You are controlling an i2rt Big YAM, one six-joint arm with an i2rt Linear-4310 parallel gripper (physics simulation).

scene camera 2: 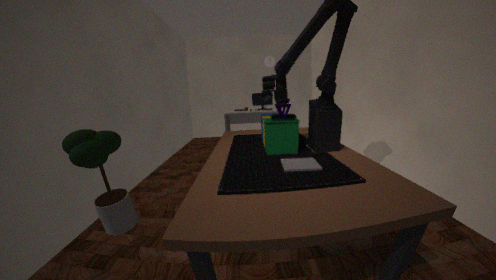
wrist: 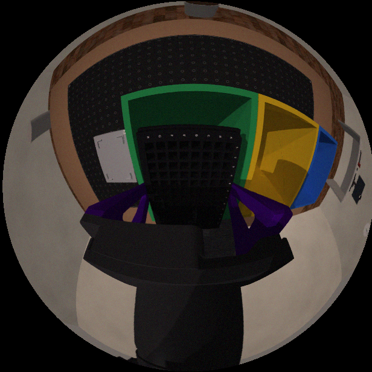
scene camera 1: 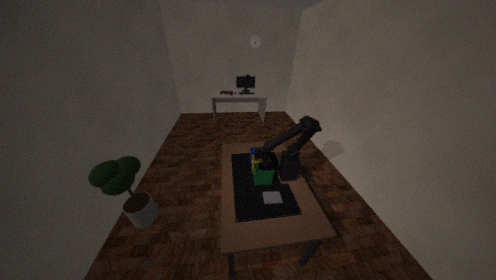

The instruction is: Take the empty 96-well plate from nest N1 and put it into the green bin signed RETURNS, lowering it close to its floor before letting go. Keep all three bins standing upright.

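Places are measured from the arm's base along level axes (x ahead, y left, z up), in metres.
Pixels of known places: gripper, fingertip midpoint: (scene camera 2: 283,117) (scene camera 1: 265,166); arm's base, link origin: (scene camera 2: 324,105) (scene camera 1: 291,157).
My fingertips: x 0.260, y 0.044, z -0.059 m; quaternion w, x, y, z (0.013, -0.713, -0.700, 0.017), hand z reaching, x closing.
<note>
For each thing: its top centre in the pictures, then the offset to it from my fingertips. Level surfaces: height alone.
- green bin, top centre: (scene camera 2: 280,119) (scene camera 1: 263,166) dx +0.012, dy -0.004, dz -0.012 m
- pale flat nest, top centre: (scene camera 2: 300,162) (scene camera 1: 272,196) dx -0.041, dy +0.211, dz -0.177 m
- black mat, surface height: dz -0.191 m
- wooden table, surface height: dz -0.204 m
My gripper (wrist: 188,186) (scene camera 2: 283,116) has purple fingers and is shut on the black 96-well plate (wrist: 190,165) across its width. The plate's wells look empty. The green bin (scene camera 1: 263,176) (scene camera 2: 281,137) (wrist: 191,88) stands upright on the black mat. In scene camera 2 the plate (scene camera 2: 284,116) is level with the bin's rim, at its opening. In the wrist view the plate lies over the green bin's inside, with the far inner wall showing beyond it. The RETURNS sign is not readable. The pale flat nest (scene camera 1: 272,197) (scene camera 2: 301,164) (wrist: 114,156) is bare; its label is not readable.
The yellow bin (wrist: 287,132) stands upright right beside the green one, and the blue bin (wrist: 320,165) stands beyond it. The black mat (scene camera 1: 245,205) (scene camera 2: 240,175) (wrist: 190,55) lies on the wooden table (scene camera 1: 275,240) (scene camera 2: 280,220). The arm's base (scene camera 2: 325,125) stands close to the bins.
</note>
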